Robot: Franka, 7 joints.
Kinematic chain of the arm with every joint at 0, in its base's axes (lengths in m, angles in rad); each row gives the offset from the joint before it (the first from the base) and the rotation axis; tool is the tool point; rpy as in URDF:
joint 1: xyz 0 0 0.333 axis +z
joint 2: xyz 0 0 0 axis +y
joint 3: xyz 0 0 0.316 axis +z
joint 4: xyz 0.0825 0 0 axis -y
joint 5: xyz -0.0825 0 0.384 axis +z
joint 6: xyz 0 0 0 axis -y
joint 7: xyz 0.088 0 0 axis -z
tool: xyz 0 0 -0.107 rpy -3.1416 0 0
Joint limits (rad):
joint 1: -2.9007..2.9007
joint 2: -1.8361..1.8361
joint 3: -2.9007..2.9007
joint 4: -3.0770..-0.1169
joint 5: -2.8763..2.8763
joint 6: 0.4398..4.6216
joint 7: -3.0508..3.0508
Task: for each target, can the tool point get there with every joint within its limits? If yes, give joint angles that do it. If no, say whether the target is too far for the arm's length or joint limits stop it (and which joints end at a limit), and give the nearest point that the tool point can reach.
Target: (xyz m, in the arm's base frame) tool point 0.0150 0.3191 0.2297
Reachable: yes | joints 0.1843 0.9263 1.6083 -2.7690 -1.6386 0.8459 -1.1305
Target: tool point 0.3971 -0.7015 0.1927
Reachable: yes | joints -1.0562 1.1072 -0.0371 -1.0384 1.9712 2.3081 1.5248
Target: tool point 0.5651 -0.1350 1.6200
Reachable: no: too far | nearest point 0.3433 -0.0820 1.1149 | short by 0.554 m
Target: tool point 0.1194 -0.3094 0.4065
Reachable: yes | joints -2.1259 -0.9393 1.0319 -2.6436 -0.1965 1.7978 1.4915
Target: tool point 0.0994 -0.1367 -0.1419
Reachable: yes | joints -1.0538 1.2842 0.1552 -2.2767 -1.0775 1.9477 -2.4938
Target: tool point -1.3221 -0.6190 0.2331
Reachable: no: too far | nearest point -0.7751 -0.3629 0.2744 | short by 0.605 m
